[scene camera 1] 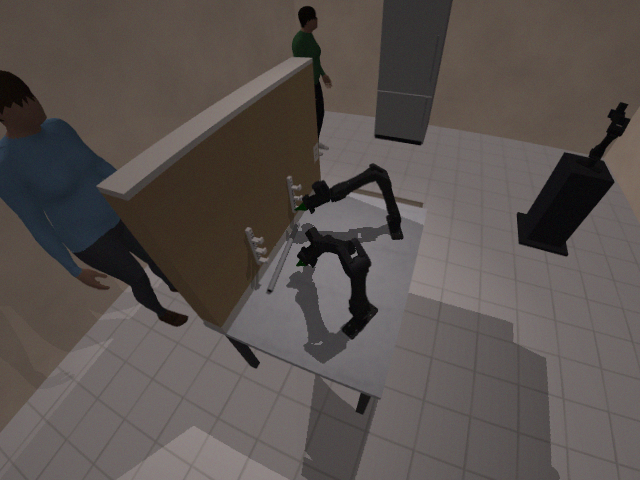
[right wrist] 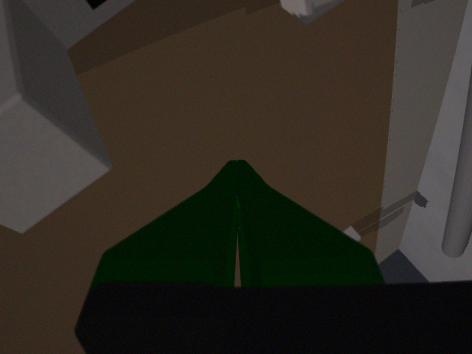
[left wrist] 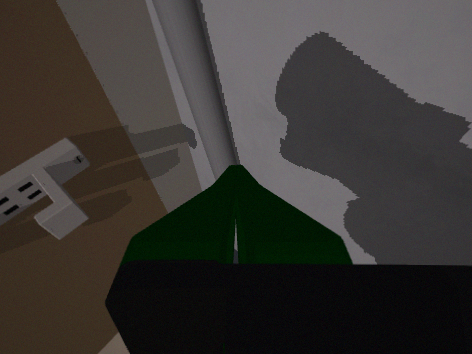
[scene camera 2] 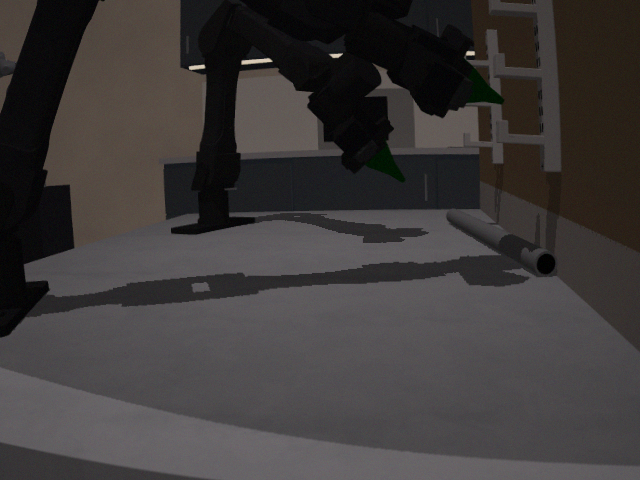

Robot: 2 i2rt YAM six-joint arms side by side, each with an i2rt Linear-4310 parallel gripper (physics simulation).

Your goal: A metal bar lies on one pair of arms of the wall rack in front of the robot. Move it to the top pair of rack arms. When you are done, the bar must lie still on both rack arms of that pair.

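Observation:
The grey metal bar [scene camera 1: 281,262] [scene camera 2: 478,230] [left wrist: 192,75] [right wrist: 459,200] lies on the table top along the foot of the wall panel, below the rack. The white wall rack has two uprights, one nearer [scene camera 1: 252,242] and one farther [scene camera 1: 291,193] in scene camera 1; they also show in scene camera 2, the near upright [scene camera 2: 551,103] with its arms bare. My left gripper [scene camera 1: 299,264] [scene camera 2: 403,180] [left wrist: 235,176] is shut and empty, above the table beside the bar. My right gripper [scene camera 1: 296,209] [scene camera 2: 503,101] [right wrist: 237,175] is shut and empty, higher up, close to the rack arms.
The brown wall panel [scene camera 1: 217,180] stands along the table [scene camera 1: 361,379]. A rack arm's end [right wrist: 45,165] is close at the left of the right wrist view. Two people, in blue [scene camera 1: 67,170] and green [scene camera 1: 306,43], stand beyond the panel. A dark pedestal [scene camera 1: 566,201] stands apart at the right.

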